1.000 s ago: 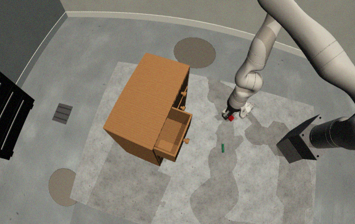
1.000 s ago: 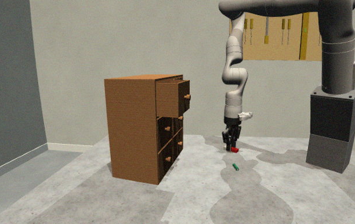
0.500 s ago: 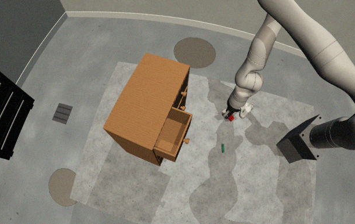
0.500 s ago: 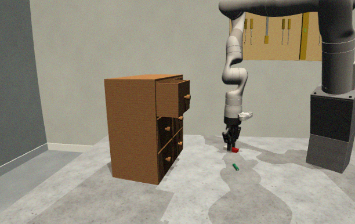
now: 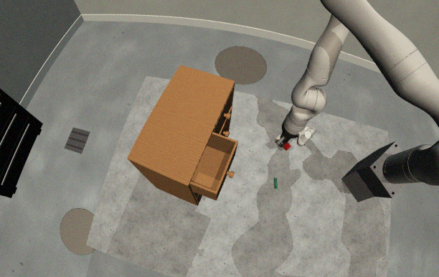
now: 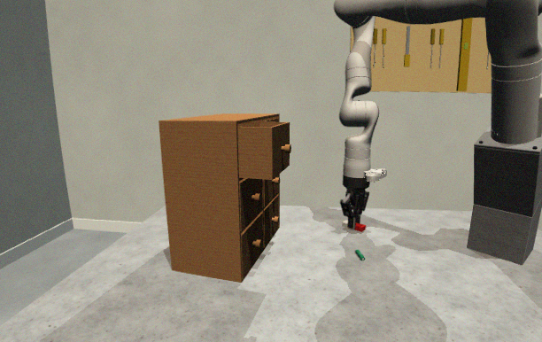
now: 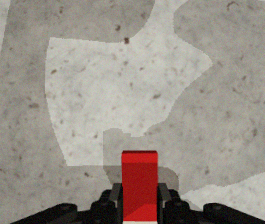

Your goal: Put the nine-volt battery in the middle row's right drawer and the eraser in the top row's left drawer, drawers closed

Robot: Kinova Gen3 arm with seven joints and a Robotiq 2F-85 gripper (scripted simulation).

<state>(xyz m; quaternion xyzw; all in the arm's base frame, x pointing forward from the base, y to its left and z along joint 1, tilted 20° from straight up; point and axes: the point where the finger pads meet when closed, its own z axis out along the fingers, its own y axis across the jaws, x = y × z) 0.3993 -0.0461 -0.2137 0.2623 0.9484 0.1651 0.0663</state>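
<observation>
Now: hand 160 mm to the right of the small green cylinder, 20 mm above it and 10 mm past it. The rest, counted from my hand: nine-volt battery: 300 mm ahead, 150 mm to the left, 100 mm above; eraser: 10 mm below, 10 mm ahead.
</observation>
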